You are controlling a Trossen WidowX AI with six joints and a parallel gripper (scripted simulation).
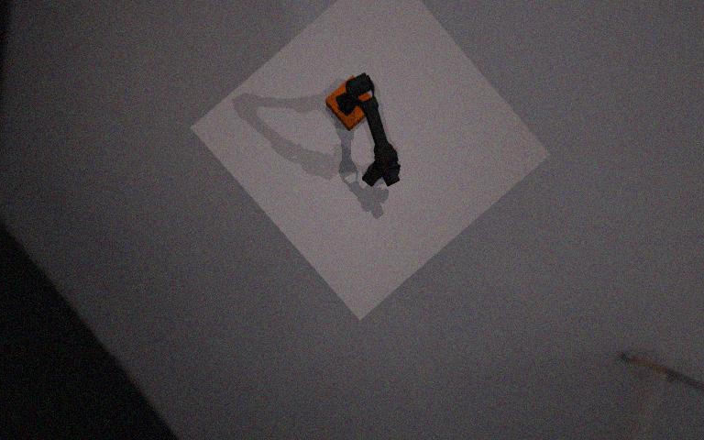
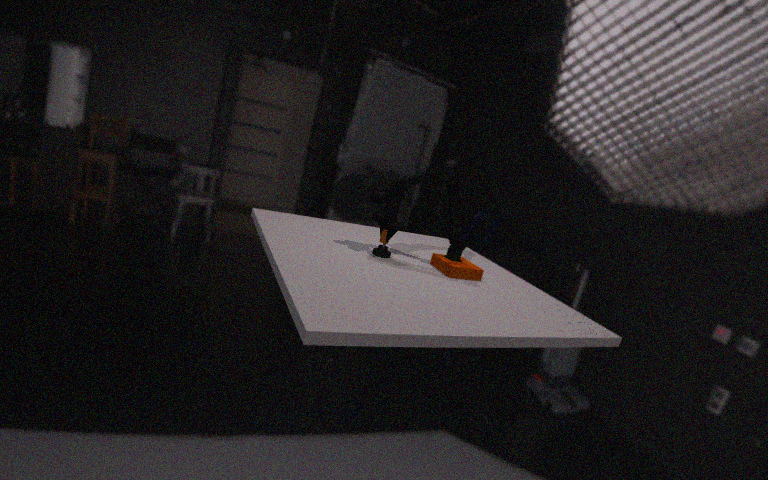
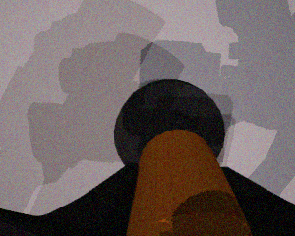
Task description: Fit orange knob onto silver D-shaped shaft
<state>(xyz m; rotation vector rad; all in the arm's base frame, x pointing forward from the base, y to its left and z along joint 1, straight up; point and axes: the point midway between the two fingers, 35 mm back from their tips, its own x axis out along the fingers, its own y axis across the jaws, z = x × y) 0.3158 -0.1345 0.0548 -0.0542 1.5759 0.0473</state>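
Now: gripper tip 3 cm below the orange knob. From my gripper tip the other things lie so: pedestal with D-shaped shaft (4 cm below).
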